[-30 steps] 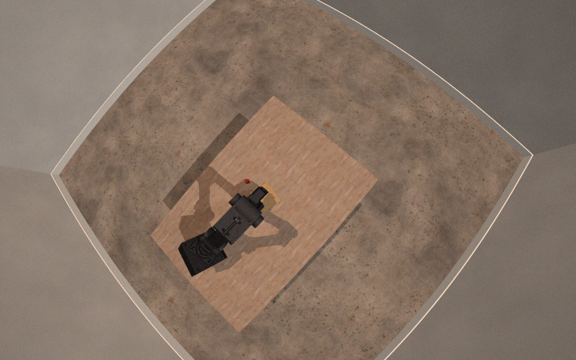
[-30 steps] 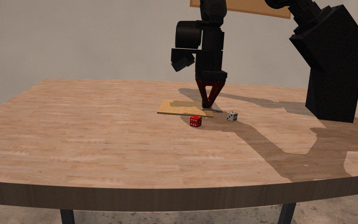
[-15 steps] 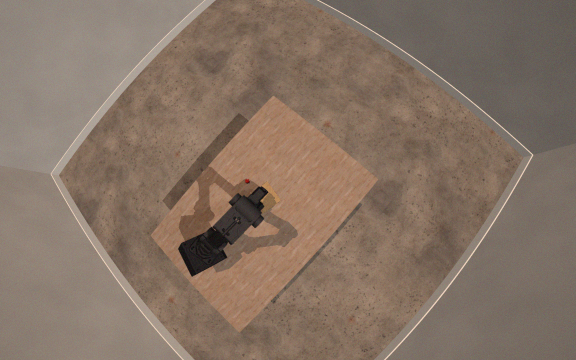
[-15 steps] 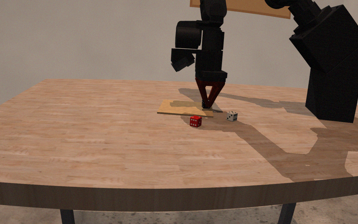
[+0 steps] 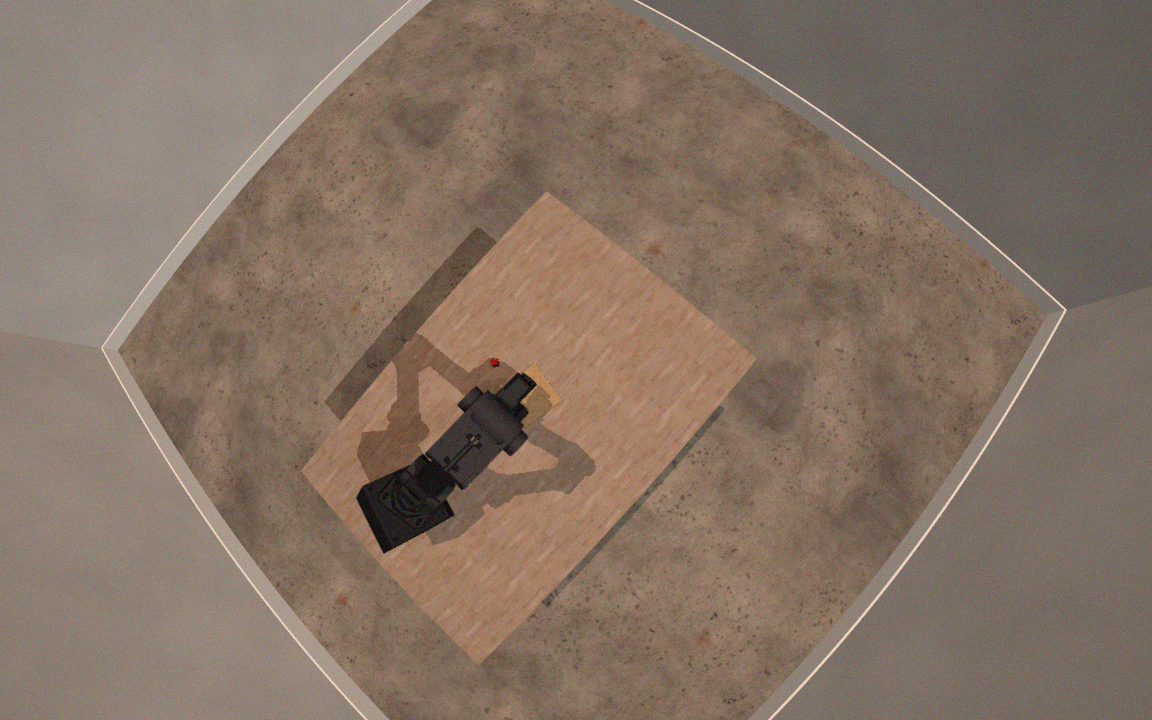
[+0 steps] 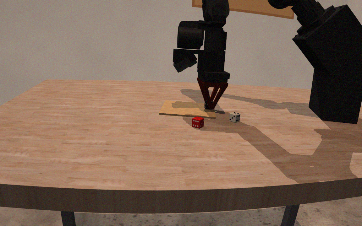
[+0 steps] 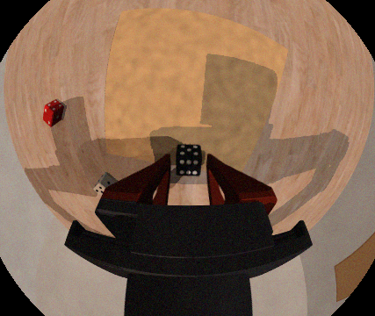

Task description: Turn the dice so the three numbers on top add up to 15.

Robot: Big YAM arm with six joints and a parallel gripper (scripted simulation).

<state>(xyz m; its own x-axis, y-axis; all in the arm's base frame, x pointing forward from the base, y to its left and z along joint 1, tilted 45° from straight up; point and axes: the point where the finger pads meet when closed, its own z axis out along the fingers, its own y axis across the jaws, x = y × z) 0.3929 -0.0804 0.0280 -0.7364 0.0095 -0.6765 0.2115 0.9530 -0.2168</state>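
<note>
Right now my hand is right at the black die. Round my hand: tan mat (60 mm ahead, 20 mm to the right, 20 mm below); red die (120 mm to the left, 100 mm ahead, 10 mm below); white die (110 mm to the left, 10 mm below, 10 mm behind).
</note>
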